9 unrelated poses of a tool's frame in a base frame.
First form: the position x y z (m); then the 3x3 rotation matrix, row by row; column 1 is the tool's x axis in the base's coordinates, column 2 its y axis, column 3 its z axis. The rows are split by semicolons.
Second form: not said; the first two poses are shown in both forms.
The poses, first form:
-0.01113, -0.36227, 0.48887; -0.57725, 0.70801, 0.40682; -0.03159, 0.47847, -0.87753; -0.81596, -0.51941, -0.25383
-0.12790, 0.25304, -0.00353; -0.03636, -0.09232, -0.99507; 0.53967, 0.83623, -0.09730; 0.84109, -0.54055, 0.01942
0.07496, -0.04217, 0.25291; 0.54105, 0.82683, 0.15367; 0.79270, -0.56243, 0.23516; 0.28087, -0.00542, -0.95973
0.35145, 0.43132, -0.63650; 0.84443, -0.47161, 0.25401; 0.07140, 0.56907, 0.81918; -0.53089, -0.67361, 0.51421
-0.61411, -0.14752, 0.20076; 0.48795, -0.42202, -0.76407; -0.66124, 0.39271, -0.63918; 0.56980, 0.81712, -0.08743
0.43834, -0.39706, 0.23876; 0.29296, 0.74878, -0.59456; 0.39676, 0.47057, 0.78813; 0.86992, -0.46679, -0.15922
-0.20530, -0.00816, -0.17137; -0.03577, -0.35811, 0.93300; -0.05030, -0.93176, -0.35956; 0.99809, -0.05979, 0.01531
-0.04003, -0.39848, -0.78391; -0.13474, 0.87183, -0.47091; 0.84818, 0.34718, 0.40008; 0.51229, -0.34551, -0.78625
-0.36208, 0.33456, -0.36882; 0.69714, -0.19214, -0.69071; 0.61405, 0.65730, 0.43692; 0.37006, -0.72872, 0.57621
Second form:
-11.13, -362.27, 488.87; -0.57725, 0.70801, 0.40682; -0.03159, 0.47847, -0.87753; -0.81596, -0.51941, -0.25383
-127.90, 253.04, -3.53; -0.03636, -0.09232, -0.99507; 0.53967, 0.83623, -0.09730; 0.84109, -0.54055, 0.01942
74.96, -42.17, 252.91; 0.54105, 0.82683, 0.15367; 0.79270, -0.56243, 0.23516; 0.28087, -0.00542, -0.95973
351.45, 431.32, -636.50; 0.84443, -0.47161, 0.25401; 0.07140, 0.56907, 0.81918; -0.53089, -0.67361, 0.51421
-614.11, -147.52, 200.76; 0.48795, -0.42202, -0.76407; -0.66124, 0.39271, -0.63918; 0.56980, 0.81712, -0.08743
438.34, -397.06, 238.76; 0.29296, 0.74878, -0.59456; 0.39676, 0.47057, 0.78813; 0.86992, -0.46679, -0.15922
-205.30, -8.16, -171.37; -0.03577, -0.35811, 0.93300; -0.05030, -0.93176, -0.35956; 0.99809, -0.05979, 0.01531
-40.03, -398.48, -783.91; -0.13474, 0.87183, -0.47091; 0.84818, 0.34718, 0.40008; 0.51229, -0.34551, -0.78625
-362.08, 334.56, -368.82; 0.69714, -0.19214, -0.69071; 0.61405, 0.65730, 0.43692; 0.37006, -0.72872, 0.57621

